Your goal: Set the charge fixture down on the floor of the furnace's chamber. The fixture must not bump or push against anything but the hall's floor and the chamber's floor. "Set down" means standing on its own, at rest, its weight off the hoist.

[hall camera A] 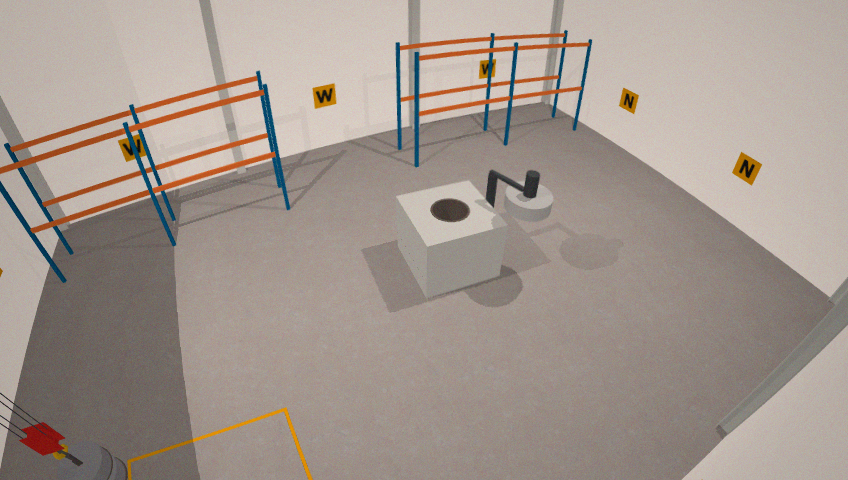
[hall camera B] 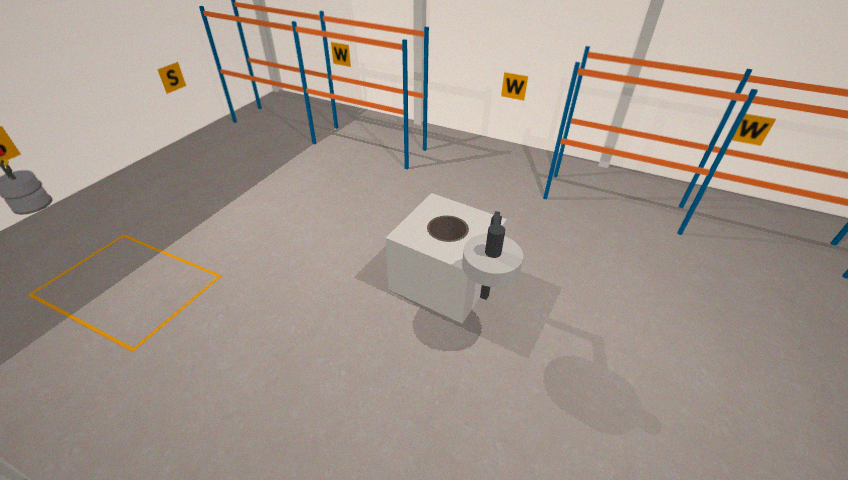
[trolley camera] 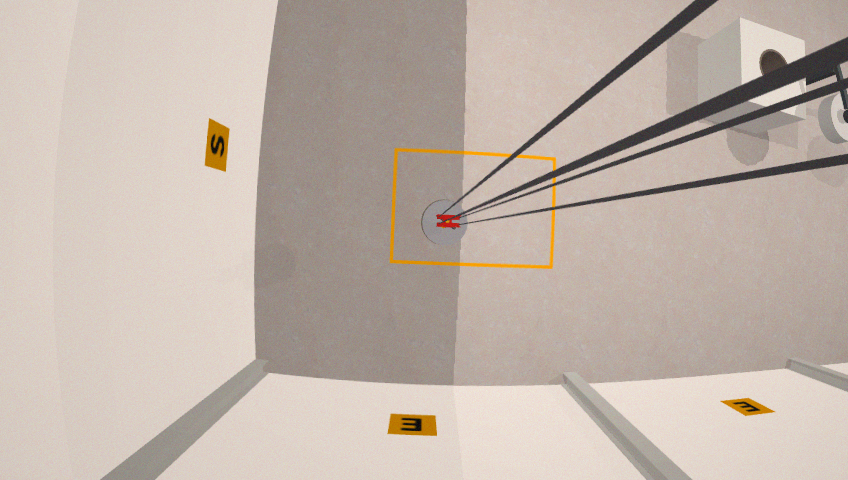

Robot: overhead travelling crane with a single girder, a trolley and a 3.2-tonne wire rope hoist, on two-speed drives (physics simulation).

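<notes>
The charge fixture (hall camera A: pixel 95 462) (hall camera B: pixel 24 193) (trolley camera: pixel 432 230) is a grey ribbed drum. It hangs upright from my hook (hall camera A: pixel 60 452) (hall camera B: pixel 7 162) (trolley camera: pixel 448 221), under the red block, well above the floor. In the trolley camera it shows over the left part of the yellow floor rectangle. In hall camera A its lower part is cut off by the frame's bottom edge. The furnace (hall camera A: pixel 462 264) (hall camera B: pixel 423 274) (trolley camera: pixel 718 71) is a white box far from the fixture, with a round dark opening (hall camera A: pixel 449 209) (hall camera B: pixel 447 228) (trolley camera: pixel 773 63) in its top. The chamber's floor cannot be made out.
The round grey lid (hall camera A: pixel 527 209) (hall camera B: pixel 492 274) (trolley camera: pixel 828 118) is swung aside from the opening on a dark arm (hall camera A: pixel 505 179). Blue and orange racks (hall camera A: pixel 416 110) (hall camera B: pixel 406 107) stand along the W wall. A yellow rectangle (hall camera A: pixel 238 424) (hall camera B: pixel 177 313) (trolley camera: pixel 471 265) is marked on the floor.
</notes>
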